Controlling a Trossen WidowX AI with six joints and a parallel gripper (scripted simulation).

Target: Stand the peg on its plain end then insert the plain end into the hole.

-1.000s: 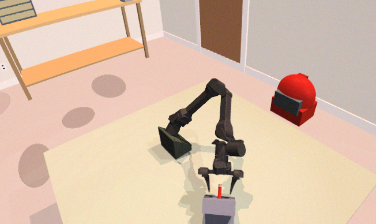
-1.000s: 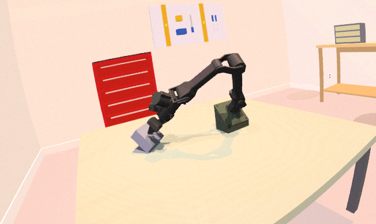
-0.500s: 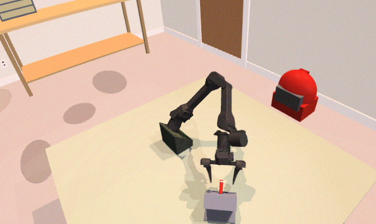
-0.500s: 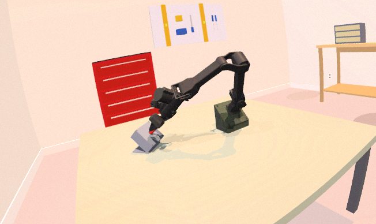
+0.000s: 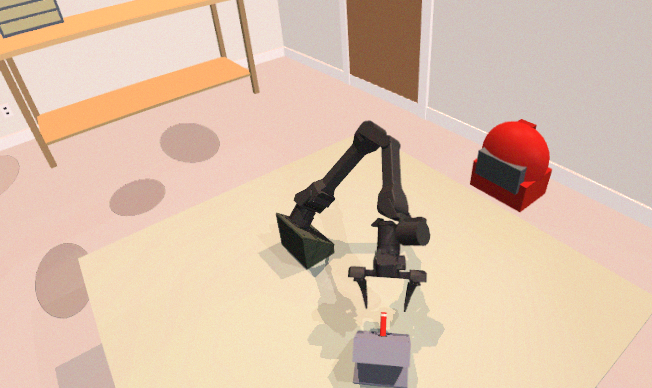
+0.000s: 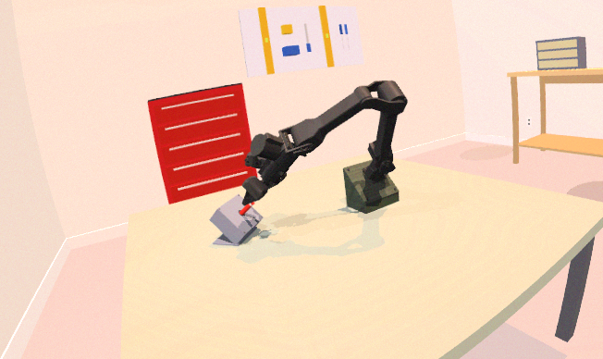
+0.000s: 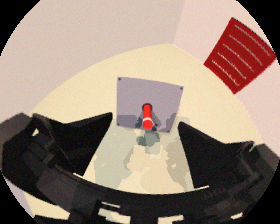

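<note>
My gripper tip is now 10 mm short of the red peg, 10 mm to the left of it and 30 mm above it. The rest, counted from my gripper tip: grey sloped panel 40 mm ahead, 50 mm to the right, 60 mm below.
</note>
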